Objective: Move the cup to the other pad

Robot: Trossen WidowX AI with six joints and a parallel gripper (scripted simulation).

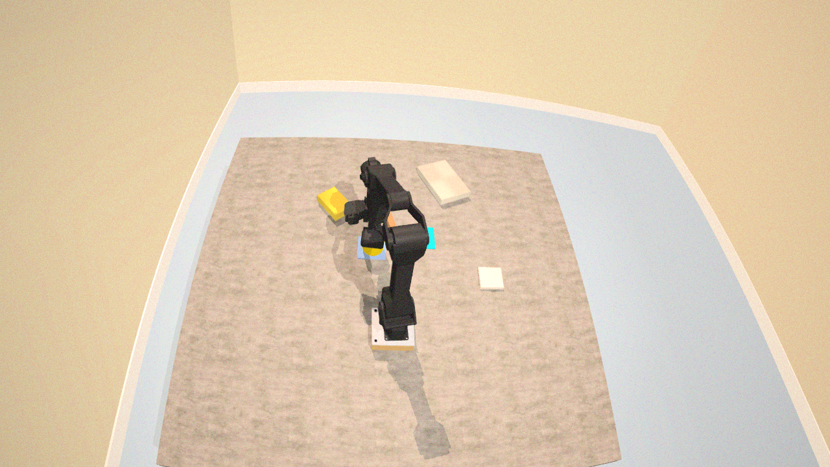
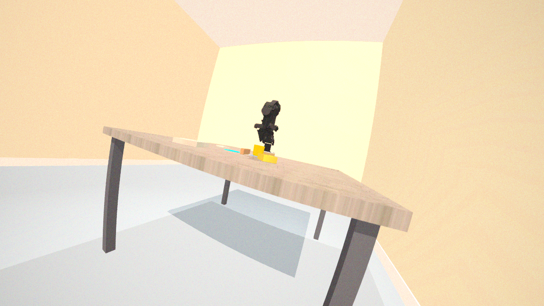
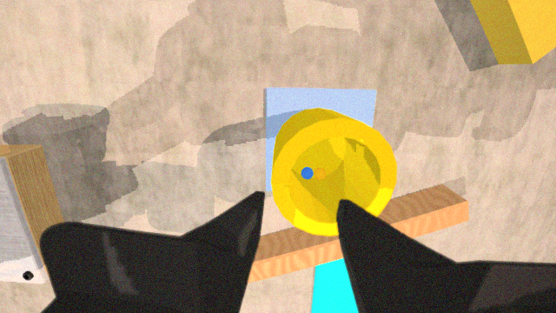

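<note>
Now: the yellow cup 20 mm ahead of my gripper tip and 60 mm below it. Round my gripper tip: pale blue pad: 30 mm ahead, 110 mm below; bright cyan pad: 70 mm ahead, 160 mm to the right, 110 mm below; yellow block: 200 mm ahead, 120 mm to the left, 80 mm below.
</note>
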